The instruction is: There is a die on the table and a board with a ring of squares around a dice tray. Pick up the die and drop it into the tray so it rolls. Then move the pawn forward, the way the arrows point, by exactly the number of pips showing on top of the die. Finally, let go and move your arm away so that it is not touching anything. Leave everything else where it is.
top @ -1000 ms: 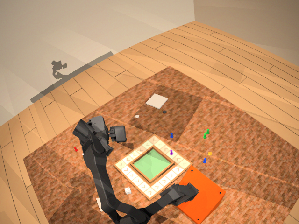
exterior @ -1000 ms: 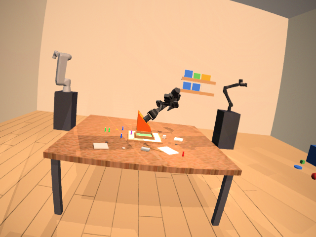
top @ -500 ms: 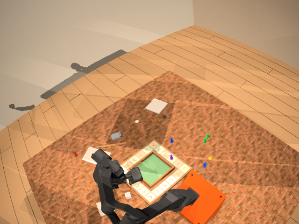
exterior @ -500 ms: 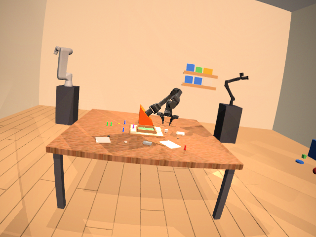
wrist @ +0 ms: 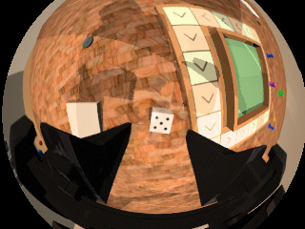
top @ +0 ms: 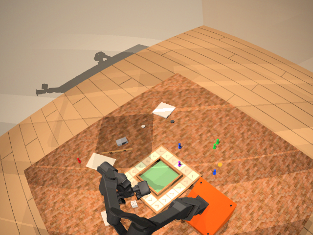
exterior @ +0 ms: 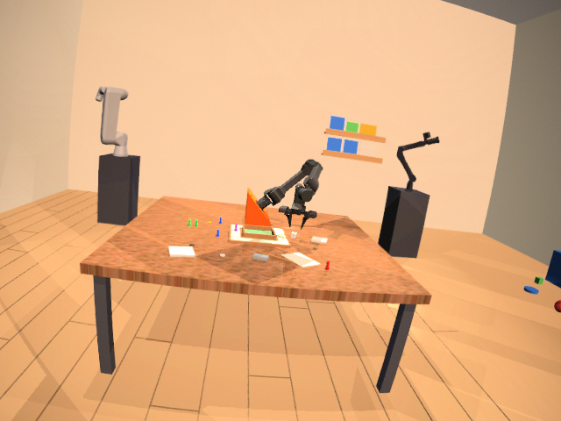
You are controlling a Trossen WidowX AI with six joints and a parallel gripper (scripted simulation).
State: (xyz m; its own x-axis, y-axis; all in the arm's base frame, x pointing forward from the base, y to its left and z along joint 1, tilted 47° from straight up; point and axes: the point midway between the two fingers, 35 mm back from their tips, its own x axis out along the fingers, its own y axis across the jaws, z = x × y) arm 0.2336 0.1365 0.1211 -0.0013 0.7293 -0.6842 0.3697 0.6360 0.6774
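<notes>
Right now the white die is 4 cm below my gripper tip. Round my gripper tip: green dice tray 18 cm to the right, 4 cm below, 4 cm ahead; purple pawn 30 cm to the right, 2 cm below, 2 cm ahead; stick 32 cm ahead, 13 cm to the right, 5 cm below.
</notes>
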